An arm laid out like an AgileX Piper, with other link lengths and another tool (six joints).
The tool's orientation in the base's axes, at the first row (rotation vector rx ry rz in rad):
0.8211 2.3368 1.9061
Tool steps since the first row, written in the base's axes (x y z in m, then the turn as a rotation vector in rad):
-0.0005 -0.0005 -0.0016 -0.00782 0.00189 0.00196
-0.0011 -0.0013 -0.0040 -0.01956 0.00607 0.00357
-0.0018 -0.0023 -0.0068 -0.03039 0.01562 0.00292
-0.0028 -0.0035 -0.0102 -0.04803 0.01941 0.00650
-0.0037 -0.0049 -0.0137 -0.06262 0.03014 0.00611
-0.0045 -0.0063 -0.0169 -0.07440 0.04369 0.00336
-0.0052 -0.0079 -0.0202 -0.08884 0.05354 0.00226
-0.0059 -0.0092 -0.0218 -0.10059 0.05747 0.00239
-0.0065 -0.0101 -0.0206 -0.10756 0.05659 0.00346
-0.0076 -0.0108 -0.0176 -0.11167 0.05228 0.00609
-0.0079 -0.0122 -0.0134 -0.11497 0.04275 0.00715
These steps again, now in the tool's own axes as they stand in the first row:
-0.0003 -0.0017 -0.0002 0.00810 -0.00098 -0.00139
-0.0008 -0.0042 -0.0005 0.02040 -0.00350 -0.00191
-0.0015 -0.0072 -0.0009 0.03338 -0.00712 0.00332
-0.0021 -0.0108 -0.0015 0.05121 -0.01015 -0.00002
-0.0030 -0.0145 -0.0022 0.06799 -0.01482 0.00497
-0.0039 -0.0180 -0.0029 0.08275 -0.02025 0.01405
-0.0049 -0.0214 -0.0037 0.09882 -0.02563 0.01847
-0.0053 -0.0233 -0.0047 0.11057 -0.02954 0.01810
-0.0048 -0.0226 -0.0061 0.11656 -0.03134 0.01471
-0.0032 -0.0203 -0.0078 0.11917 -0.03101 0.00876
-0.0022 -0.0167 -0.0103 0.11851 -0.03243 -0.00126

